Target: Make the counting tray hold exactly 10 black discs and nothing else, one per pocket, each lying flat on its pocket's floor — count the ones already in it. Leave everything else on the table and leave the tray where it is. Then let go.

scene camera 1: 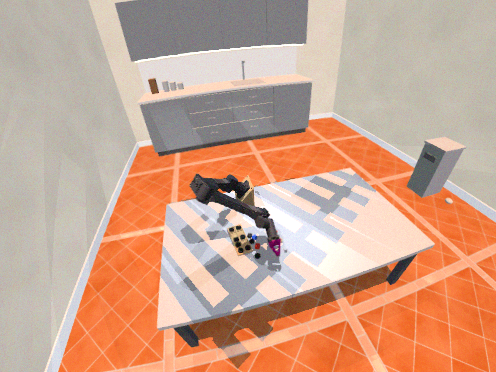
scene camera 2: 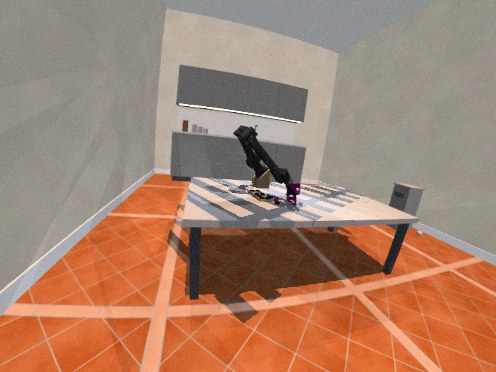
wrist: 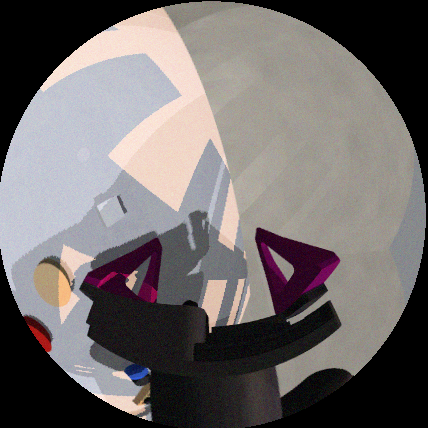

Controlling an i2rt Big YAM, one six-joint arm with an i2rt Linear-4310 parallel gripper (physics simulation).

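Note:
The tan counting tray (scene camera 1: 240, 232) (wrist: 141, 395) lies on the table with several black discs in its pockets; the exact count is too small to tell. Near its right side are two dark discs, one of them a black disc (scene camera 1: 251, 241), and a blue disc (scene camera 1: 254, 237) (wrist: 136, 372). A red disc (scene camera 1: 257, 246) (scene camera 2: 276, 199) (wrist: 40, 336) lies nearer the gripper. Another black disc (scene camera 1: 257, 255) lies off the tray's front right corner. My gripper (scene camera 1: 278, 252) (scene camera 2: 295, 195) (wrist: 206, 238) is open and empty, tilted above the table, right of the tray and discs.
A tan disc (wrist: 52, 284) and a small pale cube (wrist: 111, 212) lie on the table (scene camera 1: 370, 235) (scene camera 2: 350, 210) to the left in the wrist view. The arm's base is beside a tan block (scene camera 1: 246, 197) (scene camera 2: 261, 179) behind the tray.

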